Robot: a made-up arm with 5 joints.
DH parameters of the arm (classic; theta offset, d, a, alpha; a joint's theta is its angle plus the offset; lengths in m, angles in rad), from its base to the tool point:
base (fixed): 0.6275 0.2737 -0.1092 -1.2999
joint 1: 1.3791 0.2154 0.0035 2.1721
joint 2: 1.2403 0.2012 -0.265 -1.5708
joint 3: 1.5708 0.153 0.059 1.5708
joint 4: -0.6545 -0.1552 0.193 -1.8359
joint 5: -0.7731 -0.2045 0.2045 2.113
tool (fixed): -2.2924 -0.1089 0 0
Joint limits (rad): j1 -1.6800..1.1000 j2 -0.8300..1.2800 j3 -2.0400..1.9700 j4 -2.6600..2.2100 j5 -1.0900..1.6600
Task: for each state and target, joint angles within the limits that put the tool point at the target. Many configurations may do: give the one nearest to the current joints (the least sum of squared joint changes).
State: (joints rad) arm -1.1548 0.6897 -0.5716 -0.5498 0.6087
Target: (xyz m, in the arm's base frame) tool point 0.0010 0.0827 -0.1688
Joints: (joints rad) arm -0.4327 0.8202 -0.3823 -0.4417 1.0183
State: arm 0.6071 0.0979 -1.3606 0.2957 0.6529
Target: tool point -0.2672 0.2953 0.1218
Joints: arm 1.1000 -0.3273 -1.7725 0.8299 0.6245
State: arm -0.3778 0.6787 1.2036 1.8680 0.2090
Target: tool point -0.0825 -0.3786 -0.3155
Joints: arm -0.1000 1.2800 1.0377 1.3840 0.4999
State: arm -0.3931 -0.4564 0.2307 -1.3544 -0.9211
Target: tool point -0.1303 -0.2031 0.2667
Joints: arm -0.5148 -0.6218 0.4419 -0.5809 -0.5972
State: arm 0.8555 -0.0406 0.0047 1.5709 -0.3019
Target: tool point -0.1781 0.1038 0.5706
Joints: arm 0.8541 0.0854 -0.3089 1.0725 -0.7314
